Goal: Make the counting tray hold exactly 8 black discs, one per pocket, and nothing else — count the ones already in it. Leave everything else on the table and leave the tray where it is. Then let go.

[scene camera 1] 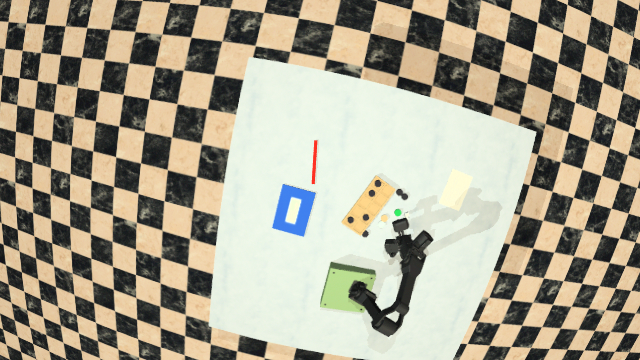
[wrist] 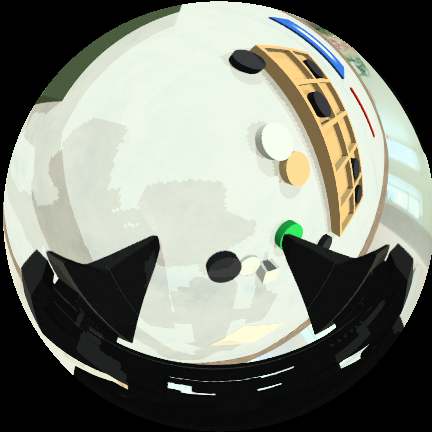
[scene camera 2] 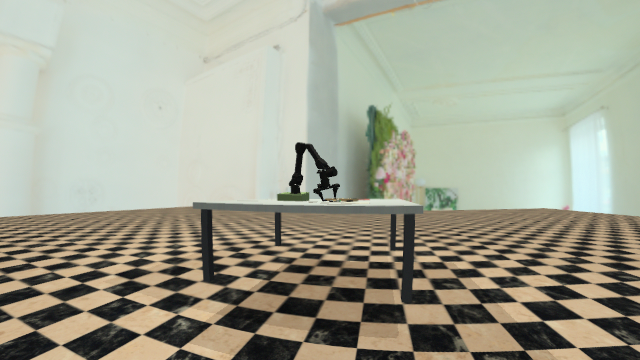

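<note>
The tan counting tray (scene camera 1: 358,208) (wrist: 300,107) has two rows of pockets. Black discs sit in its end pockets, two at one end (scene camera 1: 377,183) and two at the other (wrist: 319,104); its middle pockets are empty. My gripper (scene camera 1: 396,236) (scene camera 2: 328,198) (wrist: 221,241) is open, low over the table beside the tray. A loose black disc (wrist: 223,266) lies on the table between the spread fingers in the wrist view, not gripped. Another loose black disc (scene camera 1: 365,233) (wrist: 247,61) lies by the tray's corner. Two more (scene camera 1: 399,192) (scene camera 1: 404,196) lie off its far end, partly hidden by a finger in the wrist view.
Near the tray lie a white disc (wrist: 276,141), a tan disc (wrist: 297,169), a green disc (scene camera 1: 398,212) (wrist: 290,234), a small cream disc (wrist: 250,265) and a small cube (wrist: 268,271). Farther off are a blue frame (scene camera 1: 307,212), a red bar (scene camera 1: 314,162) and a cream sheet (scene camera 1: 455,190).
</note>
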